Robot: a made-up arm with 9 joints. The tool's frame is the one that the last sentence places.
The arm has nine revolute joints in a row. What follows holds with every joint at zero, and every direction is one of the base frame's.
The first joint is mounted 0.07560 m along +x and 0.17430 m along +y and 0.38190 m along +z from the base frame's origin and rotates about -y.
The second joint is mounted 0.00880 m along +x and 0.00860 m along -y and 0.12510 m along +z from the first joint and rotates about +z.
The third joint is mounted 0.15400 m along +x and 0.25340 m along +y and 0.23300 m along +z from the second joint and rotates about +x.
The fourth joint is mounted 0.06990 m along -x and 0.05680 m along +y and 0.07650 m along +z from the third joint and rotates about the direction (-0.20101, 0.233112, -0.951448).
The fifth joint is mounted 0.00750 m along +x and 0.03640 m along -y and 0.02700 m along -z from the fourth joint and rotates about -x.
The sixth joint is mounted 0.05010 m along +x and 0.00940 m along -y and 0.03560 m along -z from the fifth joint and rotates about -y.
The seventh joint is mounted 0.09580 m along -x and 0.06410 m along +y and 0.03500 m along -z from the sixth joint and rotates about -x.
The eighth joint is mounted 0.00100 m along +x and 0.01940 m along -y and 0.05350 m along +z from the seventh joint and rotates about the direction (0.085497, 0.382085, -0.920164).
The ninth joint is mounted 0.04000 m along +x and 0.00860 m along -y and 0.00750 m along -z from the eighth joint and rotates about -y.
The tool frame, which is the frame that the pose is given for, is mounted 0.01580 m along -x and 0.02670 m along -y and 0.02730 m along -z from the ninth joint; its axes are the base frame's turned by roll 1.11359, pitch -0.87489 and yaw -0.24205 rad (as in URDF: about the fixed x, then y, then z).
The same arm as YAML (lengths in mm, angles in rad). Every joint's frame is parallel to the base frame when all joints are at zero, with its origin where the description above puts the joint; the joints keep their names.
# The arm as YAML. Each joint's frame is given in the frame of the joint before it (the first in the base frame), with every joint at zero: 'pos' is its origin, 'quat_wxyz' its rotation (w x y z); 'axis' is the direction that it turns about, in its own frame. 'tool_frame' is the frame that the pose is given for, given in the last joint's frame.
length_unit: mm
angle_unit: rad
joints:
  - joint: joint 1
    pos: [75.6, 174.3, 381.9]
    quat_wxyz: [1.0, 0.0, 0.0, 0.0]
    axis: [0.0, -1.0, 0.0]
  - joint: joint 2
    pos: [8.8, -8.6, 125.1]
    quat_wxyz: [1.0, 0.0, 0.0, 0.0]
    axis: [0.0, 0.0, 1.0]
  - joint: joint 3
    pos: [154.0, 253.4, 233.0]
    quat_wxyz: [1.0, 0.0, 0.0, 0.0]
    axis: [1.0, 0.0, 0.0]
  - joint: joint 4
    pos: [-69.9, 56.8, 76.5]
    quat_wxyz: [1.0, 0.0, 0.0, 0.0]
    axis: [-0.20101, 0.233112, -0.951448]
  - joint: joint 5
    pos: [7.5, -36.4, -27.0]
    quat_wxyz: [1.0, 0.0, 0.0, 0.0]
    axis: [-1.0, 0.0, 0.0]
  - joint: joint 6
    pos: [50.1, -9.4, -35.6]
    quat_wxyz: [1.0, 0.0, 0.0, 0.0]
    axis: [0.0, -1.0, 0.0]
  - joint: joint 7
    pos: [-95.8, 64.1, -35.0]
    quat_wxyz: [1.0, 0.0, 0.0, 0.0]
    axis: [-1.0, 0.0, 0.0]
  - joint: joint 8
    pos: [1.0, -19.4, 53.5]
    quat_wxyz: [1.0, 0.0, 0.0, 0.0]
    axis: [0.085497, 0.382085, -0.920164]
  - joint: joint 9
    pos: [40.0, -8.6, -7.5]
    quat_wxyz: [1.0, 0.0, 0.0, 0.0]
    axis: [0.0, -1.0, 0.0]
tool_frame:
  pos: [-15.8, -26.7, -27.3]
  quat_wxyz: [0.790416, 0.431785, -0.414802, 0.129393]

